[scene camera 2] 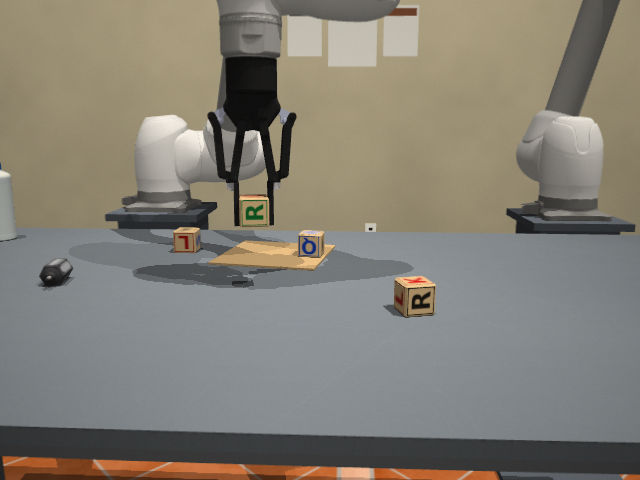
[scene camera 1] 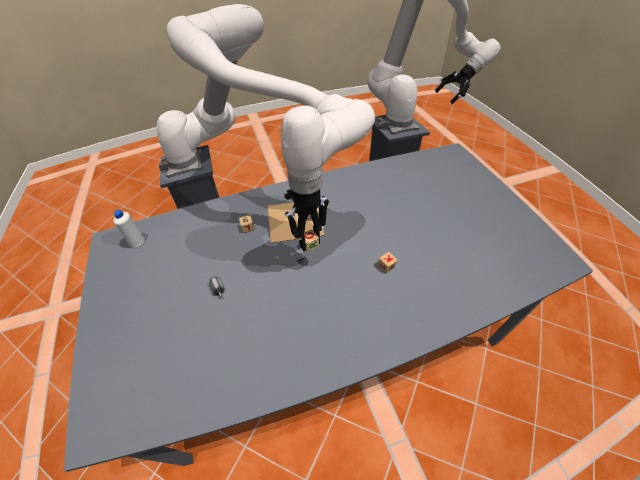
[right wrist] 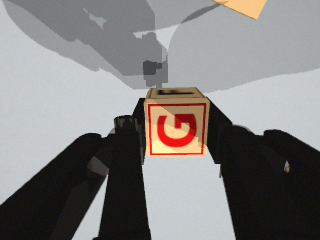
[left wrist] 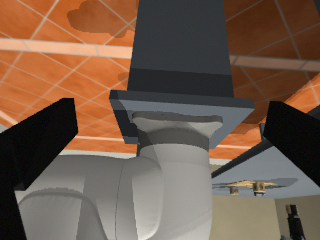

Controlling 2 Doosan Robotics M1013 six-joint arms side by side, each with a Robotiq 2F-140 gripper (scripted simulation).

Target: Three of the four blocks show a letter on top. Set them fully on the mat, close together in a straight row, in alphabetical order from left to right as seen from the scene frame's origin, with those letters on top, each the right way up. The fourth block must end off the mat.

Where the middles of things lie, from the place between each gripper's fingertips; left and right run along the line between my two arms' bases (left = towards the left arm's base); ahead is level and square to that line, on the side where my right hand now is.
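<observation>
My right hand: 13 cm above the mat [scene camera 2: 279,255], 1 cm to the left of it, 22 cm past it. From my right hand: g block [scene camera 2: 253,209] 1 cm below; k block [scene camera 2: 413,296] 11 cm below, 9 cm ahead, 24 cm to the left.
From my left hand: mat 12 cm below, 62 cm ahead, 105 cm to the right; k block 10 cm below, 80 cm to the right, 94 cm ahead; g block 85 cm ahead, 104 cm to the right.
</observation>
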